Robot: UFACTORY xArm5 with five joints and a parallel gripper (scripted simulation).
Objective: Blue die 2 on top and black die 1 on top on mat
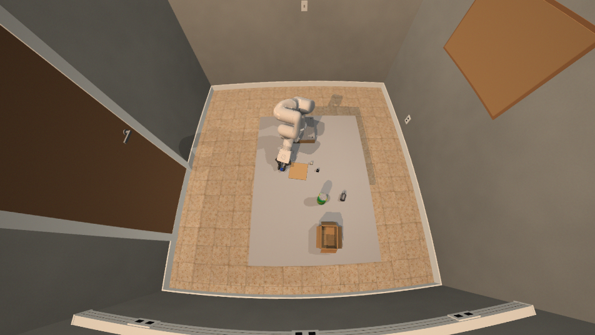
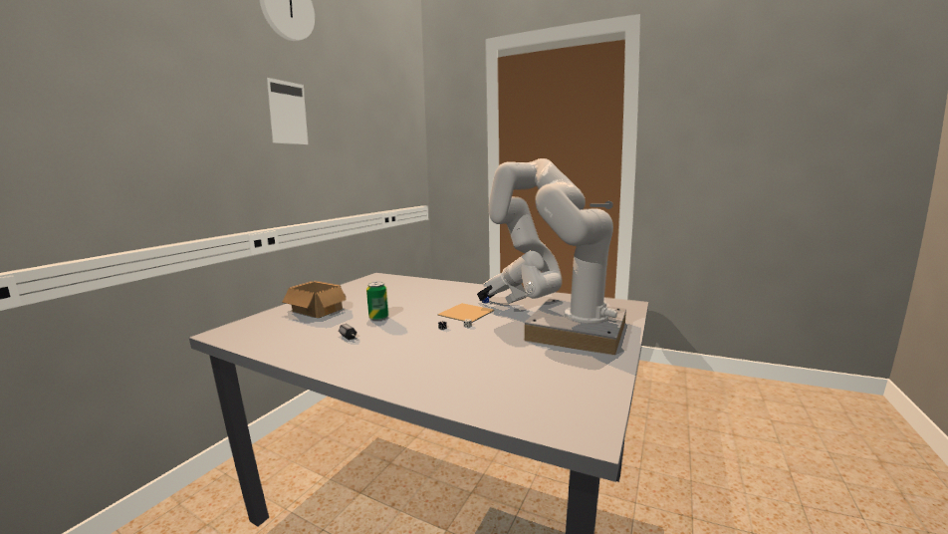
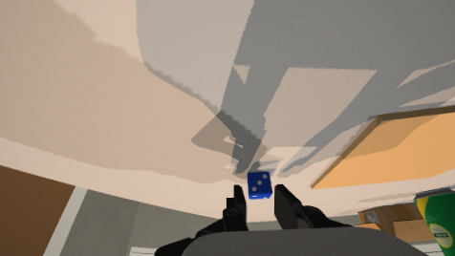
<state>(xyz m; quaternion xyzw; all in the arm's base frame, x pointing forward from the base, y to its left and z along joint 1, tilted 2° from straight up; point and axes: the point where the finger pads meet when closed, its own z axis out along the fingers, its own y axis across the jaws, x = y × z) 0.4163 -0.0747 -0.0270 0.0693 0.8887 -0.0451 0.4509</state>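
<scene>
Right now the blue die is 20 mm below my hand. The rest, counted from my hand: white die 230 mm to the left, 90 mm behind, 20 mm below; then mat 130 mm to the left, 30 mm below, 10 mm behind; then black die 290 mm to the left, 40 mm behind, 20 mm below.
</scene>
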